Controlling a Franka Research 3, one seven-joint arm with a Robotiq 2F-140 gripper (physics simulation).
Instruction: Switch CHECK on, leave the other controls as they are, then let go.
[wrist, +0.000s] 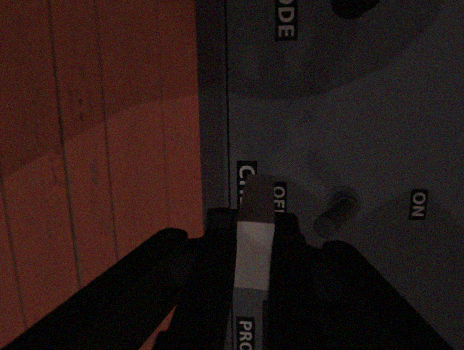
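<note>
The CHECK label (247, 172) is partly covered by my gripper (258, 199), which is shut with nothing held between its fingers. Its tips are over the OFF side of the CHECK switch, with the partly covered OFF label (280, 196) just right of them. The CHECK switch lever (337, 214) is a short dark stub right of the fingertips, with a gap between them in the view. The lever's free end leans to the lower left, toward the OFF side. The ON label (418, 204) stands farther right.
The grey panel (320, 135) fills the right side, with its edge running down beside the reddish plank surface (135, 160) on the left. A dark knob (354, 6) shows at the top, near a partly visible label ending in ODE (286, 21). A label starting PRO (245, 334) shows below.
</note>
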